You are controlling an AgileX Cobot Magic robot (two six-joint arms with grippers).
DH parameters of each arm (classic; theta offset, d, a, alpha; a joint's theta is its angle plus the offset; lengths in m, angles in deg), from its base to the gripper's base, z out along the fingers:
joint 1: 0 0.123 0 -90
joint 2: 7.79 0 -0.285 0
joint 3: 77.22 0 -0.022 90
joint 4: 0 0.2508 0 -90
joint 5: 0 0 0.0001 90
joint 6: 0 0.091 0 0
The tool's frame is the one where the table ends.
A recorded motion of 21 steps. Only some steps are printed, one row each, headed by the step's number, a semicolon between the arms.
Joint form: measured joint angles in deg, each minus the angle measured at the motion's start. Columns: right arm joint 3, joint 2, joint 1, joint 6, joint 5, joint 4; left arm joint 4, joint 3, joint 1, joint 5, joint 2, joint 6.
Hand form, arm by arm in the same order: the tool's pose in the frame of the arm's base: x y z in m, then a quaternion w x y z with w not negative. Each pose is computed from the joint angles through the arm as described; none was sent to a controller.
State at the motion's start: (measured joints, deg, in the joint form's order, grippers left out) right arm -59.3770 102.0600 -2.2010 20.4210 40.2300 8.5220; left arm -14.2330 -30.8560 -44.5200 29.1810 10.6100 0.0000
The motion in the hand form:
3: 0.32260 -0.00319 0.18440 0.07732 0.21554 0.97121 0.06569; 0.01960 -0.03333 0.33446 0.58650 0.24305 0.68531 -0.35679
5: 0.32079 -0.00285 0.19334 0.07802 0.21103 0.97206 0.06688; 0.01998 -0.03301 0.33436 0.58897 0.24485 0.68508 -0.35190
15: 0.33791 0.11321 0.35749 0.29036 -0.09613 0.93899 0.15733; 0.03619 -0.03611 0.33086 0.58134 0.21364 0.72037 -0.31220
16: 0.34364 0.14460 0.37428 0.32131 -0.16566 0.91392 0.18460; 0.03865 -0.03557 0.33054 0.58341 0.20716 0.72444 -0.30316
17: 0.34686 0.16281 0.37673 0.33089 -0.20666 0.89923 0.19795; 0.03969 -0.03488 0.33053 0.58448 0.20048 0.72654 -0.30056
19: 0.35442 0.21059 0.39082 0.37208 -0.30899 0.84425 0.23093; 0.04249 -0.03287 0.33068 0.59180 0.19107 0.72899 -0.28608
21: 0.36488 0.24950 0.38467 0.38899 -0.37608 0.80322 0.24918; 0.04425 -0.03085 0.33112 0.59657 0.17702 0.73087 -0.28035
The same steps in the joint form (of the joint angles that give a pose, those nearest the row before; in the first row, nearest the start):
3: -1.62 -2.29 0.00 -2.64 6.15 -0.50; 1.20 0.00 0.00 0.00 0.00 0.00
5: -2.26 -3.49 0.00 -2.96 7.91 -0.50; 1.85 0.00 0.01 0.00 0.00 0.01
15: -29.10 -9.38 17.80 -20.99 14.34 5.68; 13.75 0.00 0.00 -0.16 3.63 -11.27
16: -35.14 -6.65 21.61 -26.77 13.60 9.06; 16.48 0.00 0.00 -0.16 4.02 -13.61
17: -37.72 -4.71 23.65 -30.72 13.07 11.23; 18.06 0.00 0.01 -0.16 4.09 -15.39
19: -46.91 1.00 28.62 -41.42 11.81 16.95; 22.50 0.00 0.00 -0.16 4.29 -18.90
21: -53.97 7.38 32.03 -49.27 10.95 20.96; 26.01 0.00 0.00 -0.16 4.29 -22.64

